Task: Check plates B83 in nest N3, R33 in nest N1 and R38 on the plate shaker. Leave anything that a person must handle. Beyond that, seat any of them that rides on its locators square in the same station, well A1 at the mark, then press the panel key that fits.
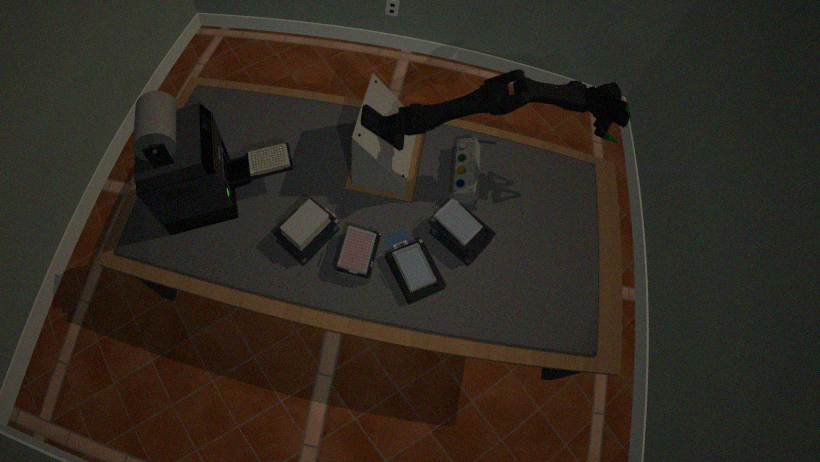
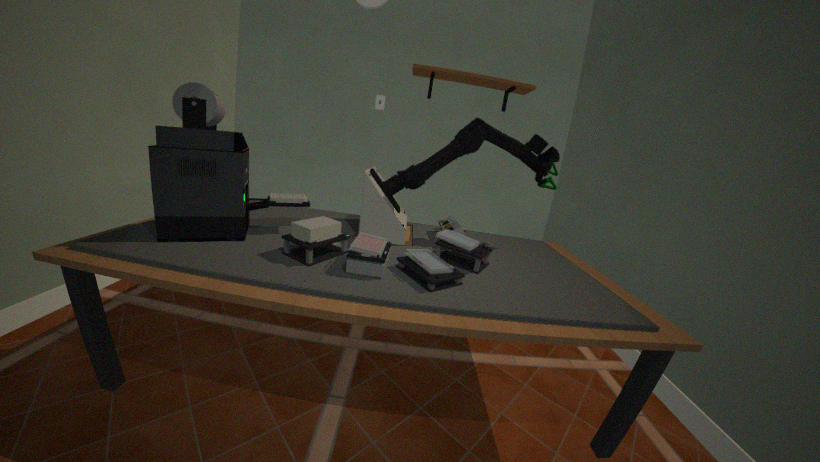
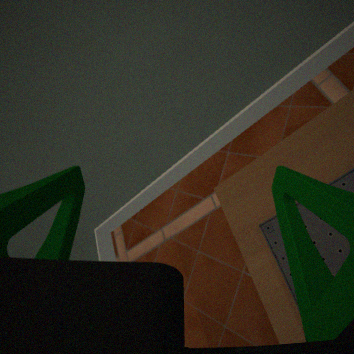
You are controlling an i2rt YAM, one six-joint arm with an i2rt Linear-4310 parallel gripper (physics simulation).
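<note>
My gripper (image 1: 619,123) (image 2: 554,176) (image 3: 177,176) is open and empty, high over the table's back right corner, far from the plates. A thick white plate (image 1: 305,222) (image 2: 316,228) lies on the left raised station. A pink-welled plate (image 1: 356,249) (image 2: 370,245) lies on a pale block-like station beside it. A pale blue plate (image 1: 414,266) (image 2: 429,261) lies on a low dark station. A whitish plate (image 1: 459,222) (image 2: 457,239) lies on the right raised station. Labels, A1 marks and exact seating are too small to read. The key panel (image 1: 471,166) (image 2: 448,224) has white, green, yellow and blue keys.
A black machine (image 1: 186,200) (image 2: 200,189) with a roll on top stands at the left. Its arm bears another white plate (image 1: 269,158) (image 2: 289,198). The robot's white slanted mount (image 1: 375,154) (image 2: 378,215) stands at the back middle. A blue patch (image 1: 397,236) lies behind the pale blue plate.
</note>
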